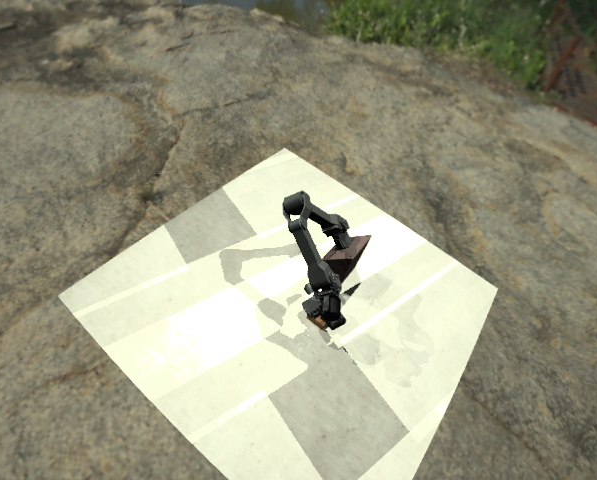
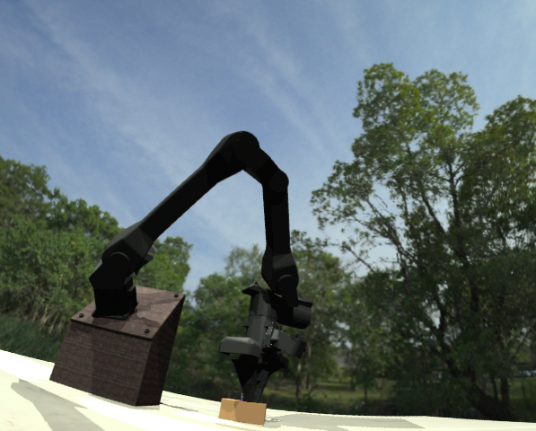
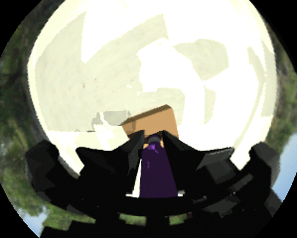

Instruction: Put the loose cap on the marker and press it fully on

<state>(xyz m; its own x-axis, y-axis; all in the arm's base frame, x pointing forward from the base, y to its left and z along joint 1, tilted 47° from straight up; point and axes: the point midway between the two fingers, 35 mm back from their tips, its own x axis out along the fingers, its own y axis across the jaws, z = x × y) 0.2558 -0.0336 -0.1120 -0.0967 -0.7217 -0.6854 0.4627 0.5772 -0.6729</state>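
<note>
Now: the purple cap 50 mm above my gripper tip and 10 mm behind it. Also, from my gripper tip: tan holder block: 20 mm below, 10 mm behind.
</note>
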